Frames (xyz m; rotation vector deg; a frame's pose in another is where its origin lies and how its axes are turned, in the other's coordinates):
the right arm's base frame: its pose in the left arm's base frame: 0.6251 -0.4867 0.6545 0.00 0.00 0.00
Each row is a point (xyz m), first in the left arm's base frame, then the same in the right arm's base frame.
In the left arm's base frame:
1: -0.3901 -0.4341 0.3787
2: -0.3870 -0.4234 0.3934
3: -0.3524 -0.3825 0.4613
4: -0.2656 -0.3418 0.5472
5: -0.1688 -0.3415 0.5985
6: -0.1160 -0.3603 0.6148
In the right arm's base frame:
1: -1.0152 0.0526 -0.2758
2: -1.0121 0.0633 -0.2611
3: -0.9775 0.1042 -0.1932
4: -0.8907 0.1449 -0.1073
5: -0.7939 0.1452 -0.0560
6: -0.7411 0.1264 -0.0397

